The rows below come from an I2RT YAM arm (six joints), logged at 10 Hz.
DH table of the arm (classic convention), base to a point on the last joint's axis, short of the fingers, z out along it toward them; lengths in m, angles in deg. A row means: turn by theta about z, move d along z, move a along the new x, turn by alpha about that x. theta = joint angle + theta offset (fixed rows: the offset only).
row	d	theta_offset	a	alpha
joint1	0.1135	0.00	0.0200	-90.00
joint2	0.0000	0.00	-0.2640	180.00
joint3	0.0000	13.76	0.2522	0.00
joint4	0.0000	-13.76	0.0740	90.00
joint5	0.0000	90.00	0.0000	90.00
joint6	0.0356	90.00	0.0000	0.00
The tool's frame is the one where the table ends.
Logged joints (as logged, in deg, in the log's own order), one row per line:
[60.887 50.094 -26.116 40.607 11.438 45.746]
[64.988 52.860 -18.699 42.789 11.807 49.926]
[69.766 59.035 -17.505 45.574 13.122 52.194]
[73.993 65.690 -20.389 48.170 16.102 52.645]
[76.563 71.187 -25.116 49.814 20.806 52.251]
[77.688 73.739 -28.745 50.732 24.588 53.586]
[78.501 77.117 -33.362 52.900 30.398 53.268]
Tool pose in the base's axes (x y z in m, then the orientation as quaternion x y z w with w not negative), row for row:
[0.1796 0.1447 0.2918 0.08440 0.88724 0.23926 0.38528]
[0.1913 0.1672 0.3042 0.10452 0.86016 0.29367 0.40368]
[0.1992 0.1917 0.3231 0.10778 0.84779 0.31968 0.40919]
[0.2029 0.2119 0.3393 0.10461 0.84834 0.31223 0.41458]
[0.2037 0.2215 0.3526 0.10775 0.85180 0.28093 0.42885]
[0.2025 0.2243 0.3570 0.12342 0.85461 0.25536 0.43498]
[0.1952 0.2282 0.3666 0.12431 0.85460 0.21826 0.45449]
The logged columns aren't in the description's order. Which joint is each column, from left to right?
Columns, left to right: joint2, joint3, joint4, joint1, joint5, joint6.
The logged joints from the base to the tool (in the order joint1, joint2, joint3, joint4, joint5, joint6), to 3 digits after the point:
[40.607 60.887 50.094 -26.116 11.438 45.746]
[42.789 64.988 52.860 -18.699 11.807 49.926]
[45.574 69.766 59.035 -17.505 13.122 52.194]
[48.170 73.993 65.690 -20.389 16.102 52.645]
[49.814 76.563 71.187 -25.116 20.806 52.251]
[50.732 77.688 73.739 -28.745 24.588 53.586]
[52.900 78.501 77.117 -33.362 30.398 53.268]

